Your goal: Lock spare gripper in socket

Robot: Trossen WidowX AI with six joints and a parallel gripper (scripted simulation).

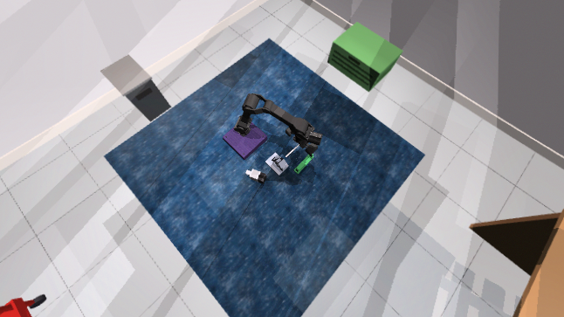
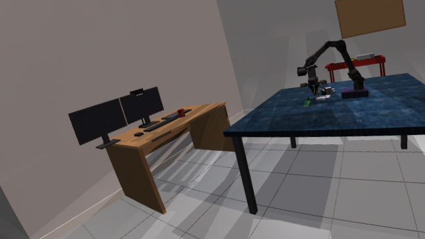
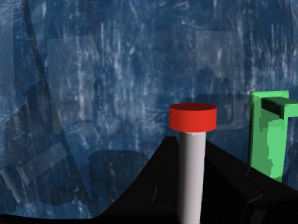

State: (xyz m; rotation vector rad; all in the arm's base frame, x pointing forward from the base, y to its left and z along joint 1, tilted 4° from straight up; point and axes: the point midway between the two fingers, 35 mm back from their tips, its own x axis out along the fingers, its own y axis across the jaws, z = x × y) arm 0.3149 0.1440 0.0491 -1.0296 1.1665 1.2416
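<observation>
Now: the green rest 7 cm ahead of my gripper tip, 6 cm to the right of it and 5 cm below it. Also, from my gripper tip: mount: 16 cm to the right, 2 cm below, 2 cm behind; then spare gripper: 30 cm to the right, 8 cm behind, 5 cm below.
</observation>
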